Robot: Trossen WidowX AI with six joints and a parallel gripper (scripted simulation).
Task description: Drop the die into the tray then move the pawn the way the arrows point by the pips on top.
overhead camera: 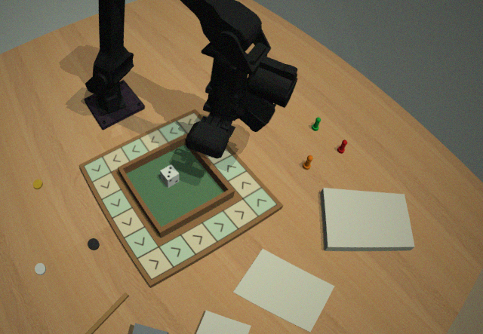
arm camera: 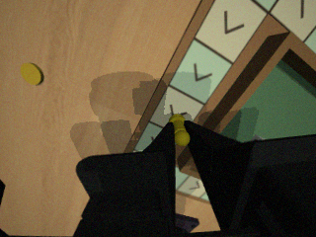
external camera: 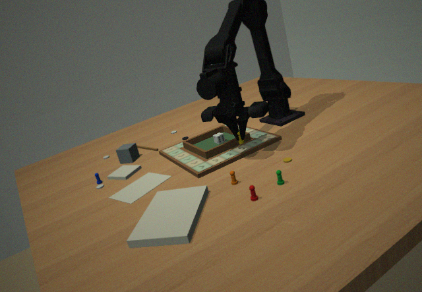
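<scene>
Now: the grey die 11 cm to the right of my gripper tip, 3 cm ahead of it and 1 cm below it. The rest, counted from my gripper tip: orange pawn 15 cm to the left, 10 cm ahead, 2 cm below; then yellow pawn 1 cm above; then green dice tray 11 cm to the right, 4 cm ahead, 3 cm below.
</scene>
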